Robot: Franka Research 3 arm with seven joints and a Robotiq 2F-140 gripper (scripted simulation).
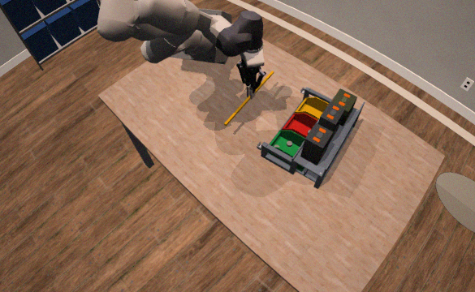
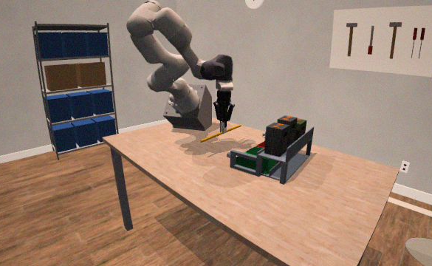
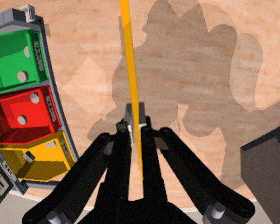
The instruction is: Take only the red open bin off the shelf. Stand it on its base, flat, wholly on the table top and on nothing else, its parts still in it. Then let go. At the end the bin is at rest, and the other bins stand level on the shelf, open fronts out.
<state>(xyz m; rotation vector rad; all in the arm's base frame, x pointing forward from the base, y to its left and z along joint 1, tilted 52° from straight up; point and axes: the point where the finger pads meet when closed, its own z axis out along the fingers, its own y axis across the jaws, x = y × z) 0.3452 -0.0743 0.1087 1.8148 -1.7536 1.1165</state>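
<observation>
The yellow bar is 3 cm below my hand. From my hand the other things lie so: red open bin 27 cm ahead, 2 cm to the right, 8 cm below; yellow bin 28 cm ahead, 9 cm to the left, 8 cm below; green bin 25 cm ahead, 13 cm to the right, 8 cm below.
</observation>
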